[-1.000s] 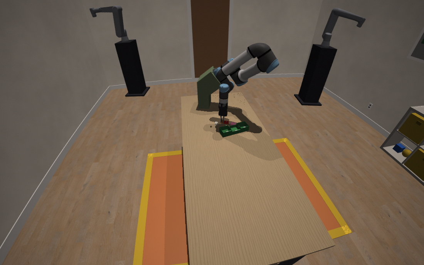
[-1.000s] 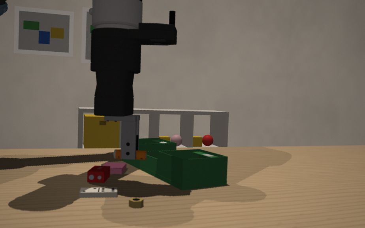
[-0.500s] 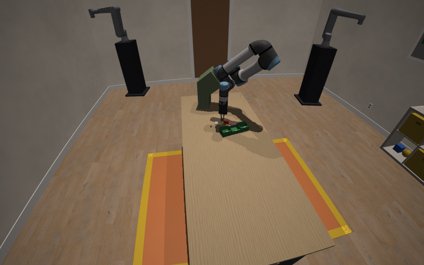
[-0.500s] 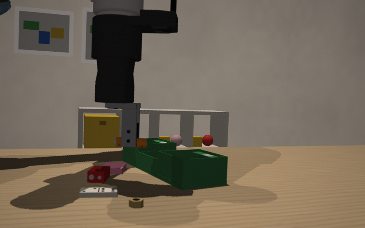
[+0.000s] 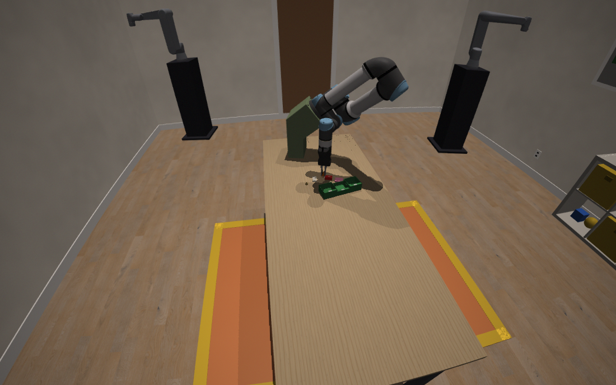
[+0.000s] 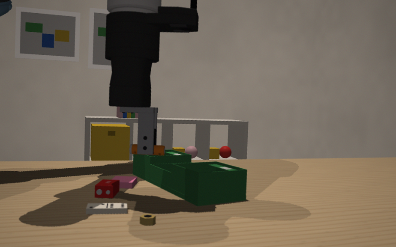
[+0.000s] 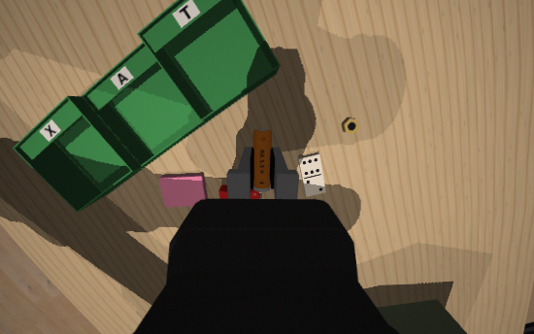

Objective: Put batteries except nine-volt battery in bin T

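My gripper is now 100 mm to the right of the joined green bins, 60 mm short of it and 60 mm above it. Also, from my hand: white domino: 80 mm below, 50 mm to the right, 50 mm behind; then orange cylindrical battery: 10 mm below; then red nine-volt battery: 80 mm below, 60 mm behind, 30 mm to the left.
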